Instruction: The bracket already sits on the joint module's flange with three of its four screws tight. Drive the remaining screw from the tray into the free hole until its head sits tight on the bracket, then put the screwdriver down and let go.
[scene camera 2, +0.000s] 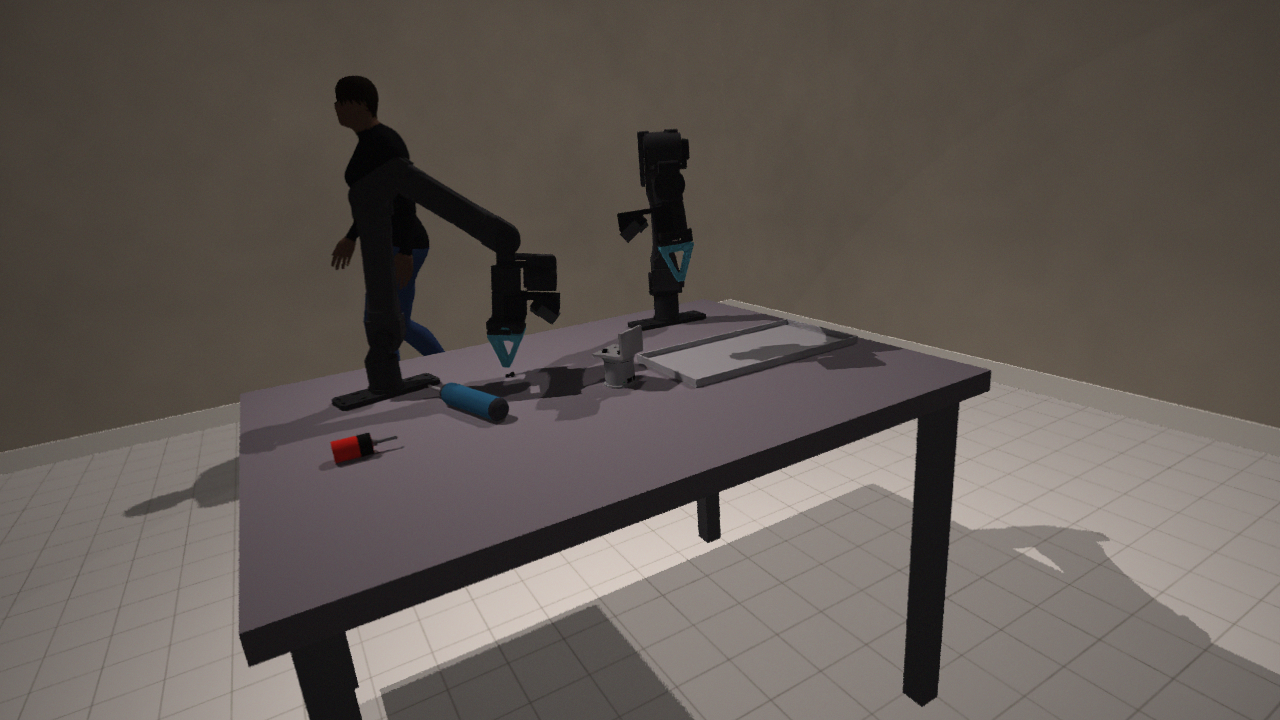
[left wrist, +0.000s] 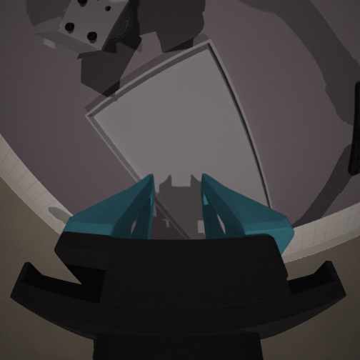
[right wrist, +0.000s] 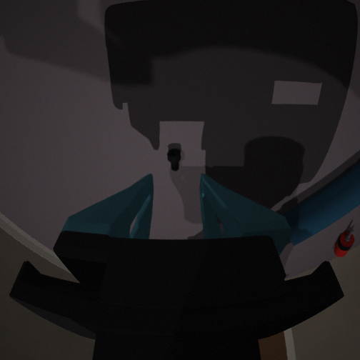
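Pixels of known places: left gripper, fingertip midpoint: (scene camera 2: 680, 280); right gripper, fingertip midpoint: (scene camera 2: 507, 364); left arm's base, origin of the base link: (scene camera 2: 667, 322); right arm's base, origin of the base link: (scene camera 2: 387, 393).
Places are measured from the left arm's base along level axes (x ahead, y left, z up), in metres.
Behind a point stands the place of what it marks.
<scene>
The small black screw (scene camera 2: 510, 375) @(z 0.004, x 0.197, y -0.462 m) (right wrist: 174, 157) is loose, just below the tips of my right gripper (scene camera 2: 507, 365) @(z 0.027, x 0.195, y -0.464 m) (right wrist: 176, 181), which is slightly open and empty. Whether the screw rests on the table is hard to tell. The joint module (scene camera 2: 617, 371) @(z 0.034, x 0.396, y -0.301 m) stands upright at the table's middle. Its grey bracket (scene camera 2: 631, 342) @(z 0.086, x 0.401, y -0.270 m) (left wrist: 95, 22) shows three black screw heads and a small dark free hole (left wrist: 108, 8) in the left wrist view. The blue-handled screwdriver (scene camera 2: 474, 402) @(z 0.030, x 0.392, y -0.570 m) (right wrist: 325, 202) lies near the right gripper. My left gripper (scene camera 2: 680, 279) @(z 0.171, x 0.322, y -0.120 m) (left wrist: 177, 181) is partly open and empty, high above the tray (scene camera 2: 696, 381) @(z 0.012, x 0.480, y -0.180 m) (left wrist: 165, 120).
A red-and-black tool (scene camera 2: 350, 447) @(z 0.024, x 0.461, y -0.774 m) (right wrist: 343, 245) with a thin shaft lies at the left of the table (scene camera 2: 537, 483) @(z 0.000, x 0.689, y -0.545 m) in the scene view. A person (scene camera 2: 380, 161) is behind the right arm. The tray lies right of the joint module in the scene view.
</scene>
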